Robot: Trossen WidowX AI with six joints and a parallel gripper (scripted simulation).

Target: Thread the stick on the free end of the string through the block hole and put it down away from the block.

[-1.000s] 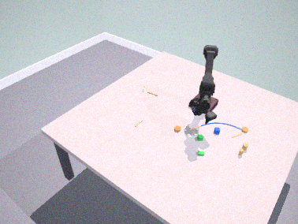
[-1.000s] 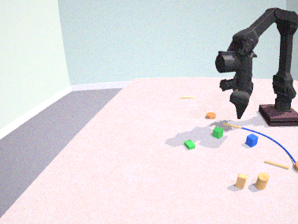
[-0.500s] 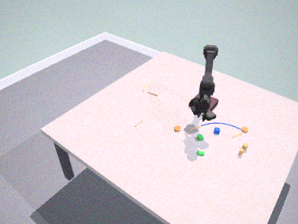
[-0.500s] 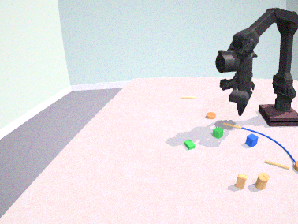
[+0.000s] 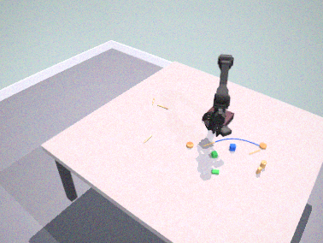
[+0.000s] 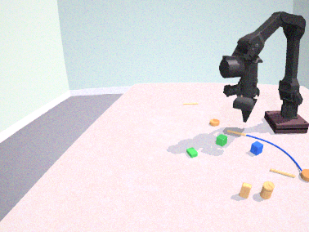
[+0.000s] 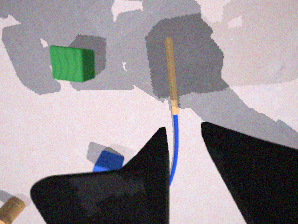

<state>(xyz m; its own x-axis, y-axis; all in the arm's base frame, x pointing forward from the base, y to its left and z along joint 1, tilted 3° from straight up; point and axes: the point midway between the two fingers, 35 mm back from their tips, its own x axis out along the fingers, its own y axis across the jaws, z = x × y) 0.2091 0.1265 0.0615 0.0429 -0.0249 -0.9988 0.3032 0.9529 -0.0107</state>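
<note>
My gripper tip is 4 cm past the blue block, 10 cm to the right of it and 4 cm above it. The rest, counted from my gripper tip: tan cylinder (4 cm behind, 29 cm to the left, 4 cm below); then tan block (1 cm ahead, 30 cm to the left, 4 cm below); then loose stick (12 cm behind, 21 cm to the left, 6 cm below).
</note>
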